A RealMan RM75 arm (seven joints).
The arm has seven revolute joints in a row. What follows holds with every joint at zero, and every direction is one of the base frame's.
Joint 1 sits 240.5 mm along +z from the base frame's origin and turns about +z.
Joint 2 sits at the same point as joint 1 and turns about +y.
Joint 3 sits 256 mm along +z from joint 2 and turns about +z.
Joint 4 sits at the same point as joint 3 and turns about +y.
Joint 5 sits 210 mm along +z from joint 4 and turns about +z.
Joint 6 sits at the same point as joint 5 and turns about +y.
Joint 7 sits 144 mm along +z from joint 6 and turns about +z.
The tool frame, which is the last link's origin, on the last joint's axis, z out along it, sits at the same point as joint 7; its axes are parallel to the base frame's.
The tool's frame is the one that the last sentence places.
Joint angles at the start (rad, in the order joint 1, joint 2, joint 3, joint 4, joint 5, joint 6, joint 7):
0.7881, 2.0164, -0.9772, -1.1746, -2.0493, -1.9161, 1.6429
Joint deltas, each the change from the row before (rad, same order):
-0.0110, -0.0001, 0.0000, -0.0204, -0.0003, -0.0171, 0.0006
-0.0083, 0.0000, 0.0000, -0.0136, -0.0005, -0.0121, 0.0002
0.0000, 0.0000, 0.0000, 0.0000, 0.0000, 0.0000, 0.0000
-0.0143, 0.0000, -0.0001, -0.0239, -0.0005, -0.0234, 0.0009
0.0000, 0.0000, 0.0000, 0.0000, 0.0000, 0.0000, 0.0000
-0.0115, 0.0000, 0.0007, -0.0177, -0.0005, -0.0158, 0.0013
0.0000, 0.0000, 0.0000, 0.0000, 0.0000, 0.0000, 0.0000
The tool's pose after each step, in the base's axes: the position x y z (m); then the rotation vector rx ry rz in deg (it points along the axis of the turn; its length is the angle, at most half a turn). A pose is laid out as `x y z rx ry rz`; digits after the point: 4 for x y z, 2 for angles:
0.1108 0.3482 0.0539 175.20 12.48 -14.88
0.1124 0.3457 0.0555 175.02 12.75 -14.43
0.1124 0.3457 0.0555 175.02 12.75 -14.43
0.1151 0.3410 0.0583 174.57 13.20 -13.60
0.1151 0.3410 0.0583 174.57 13.20 -13.60
0.1174 0.3376 0.0604 174.36 13.36 -13.03
0.1174 0.3376 0.0604 174.36 13.36 -13.03

